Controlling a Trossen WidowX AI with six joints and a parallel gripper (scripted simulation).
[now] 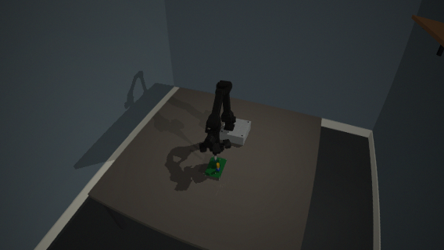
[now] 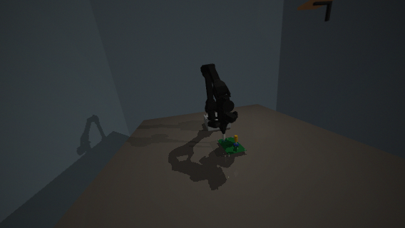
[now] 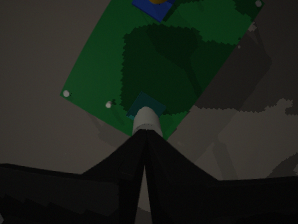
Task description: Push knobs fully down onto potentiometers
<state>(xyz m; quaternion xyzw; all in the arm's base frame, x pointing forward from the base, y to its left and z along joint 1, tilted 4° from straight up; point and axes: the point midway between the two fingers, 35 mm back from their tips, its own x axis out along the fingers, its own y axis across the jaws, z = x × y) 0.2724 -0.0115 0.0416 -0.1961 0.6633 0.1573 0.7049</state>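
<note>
The white knob lies 2 cm below my gripper tip. Also, from my gripper tip: orange knob (8 cm ahead, 4 cm to the left).
</note>
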